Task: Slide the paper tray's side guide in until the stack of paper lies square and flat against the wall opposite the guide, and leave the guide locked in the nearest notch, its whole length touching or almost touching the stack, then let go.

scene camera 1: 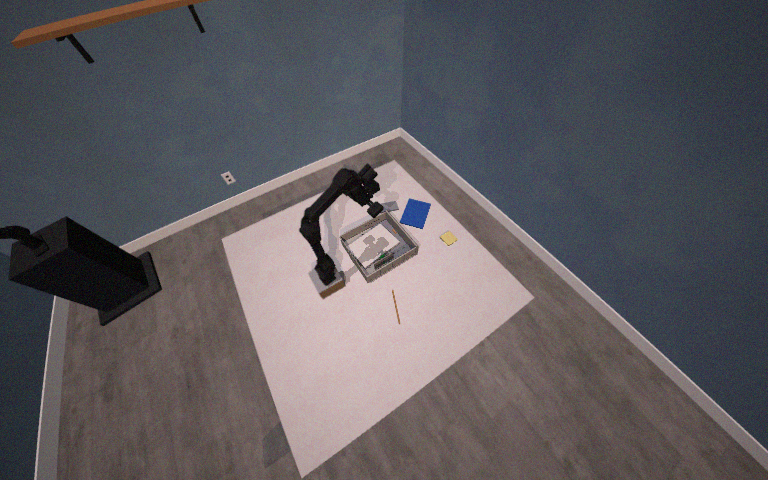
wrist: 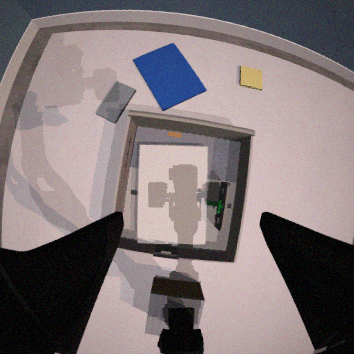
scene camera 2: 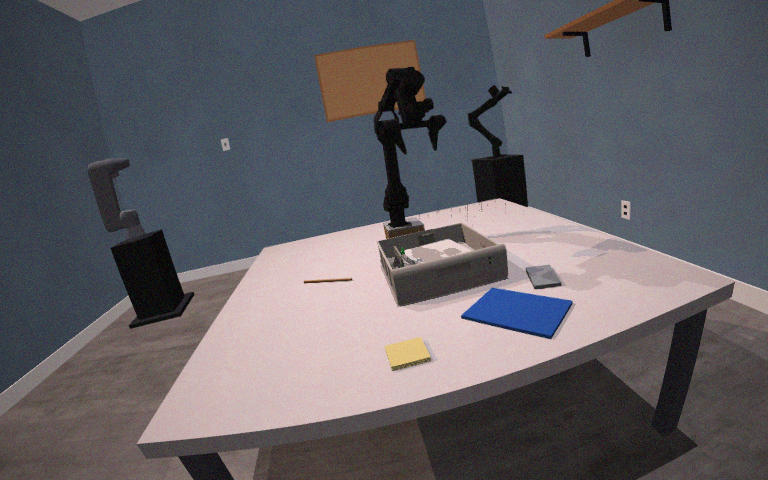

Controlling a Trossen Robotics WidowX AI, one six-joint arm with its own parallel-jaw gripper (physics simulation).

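Seen in the pictures: gripper, fingertip midpoint: (wrist: 192, 219) (scene camera 2: 421, 152); arm's base, origin of the base link: (scene camera 1: 327, 278) (wrist: 180, 317) (scene camera 2: 398, 224).
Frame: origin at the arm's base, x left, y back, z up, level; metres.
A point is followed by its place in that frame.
Observation:
The grey paper tray (scene camera 1: 394, 268) @(x -0.153, y -0.314, z -0.069 m) (scene camera 2: 453, 278) @(x -0.025, y -0.500, z -0.044 m) (wrist: 243, 192) @(x -0.147, y -0.324, z -0.007 m) stands on the table. The white stack of paper (scene camera 1: 360, 249) @(x 0.044, y -0.242, z -0.042 m) (scene camera 2: 434, 249) @(x 0.029, y -0.260, z -0.042 m) (wrist: 167, 160) @(x 0.036, y -0.402, z -0.042 m) lies flat inside it, with a narrow strip of tray floor between it and the left wall in the wrist view. The dark side guide (scene camera 1: 384, 260) @(x -0.100, y -0.296, z -0.040 m) (scene camera 2: 397, 255) @(x -0.103, y -0.289, z -0.018 m) (wrist: 218, 220) @(x -0.091, y -0.255, z -0.024 m) with its green part stands near the right wall in the wrist view, apart from the stack, with a gap along its length. My gripper (scene camera 1: 374, 210) @(x 0.011, y -0.321, z 0.271 m) (scene camera 2: 419, 150) @(x 0.011, y -0.321, z 0.271 m) (wrist: 192, 219) @(x 0.011, y -0.321, z 0.271 m) is open and empty, high above the tray, its fingers pointing down. Shadows fall on the stack.
A blue folder or book (scene camera 1: 415, 213) @(x 0.038, y -0.677, z -0.075 m) (scene camera 2: 518, 311) @(x 0.035, y -0.694, z -0.075 m) (wrist: 169, 76) @(x 0.037, y -0.667, z -0.075 m), a grey flat block (scene camera 2: 543, 276) @(x 0.190, y -0.597, z -0.073 m) (wrist: 116, 102) @(x 0.191, y -0.579, z -0.073 m) and a yellow pad (scene camera 1: 448, 238) @(x -0.227, y -0.686, z -0.073 m) (scene camera 2: 407, 353) @(x -0.227, y -0.699, z -0.073 m) (wrist: 251, 77) @(x -0.227, y -0.686, z -0.073 m) lie outside the tray. A pencil-like stick (scene camera 1: 395, 306) @(x -0.319, y -0.177, z -0.076 m) (scene camera 2: 327, 280) @(x -0.320, y -0.182, z -0.077 m) lies on the table.

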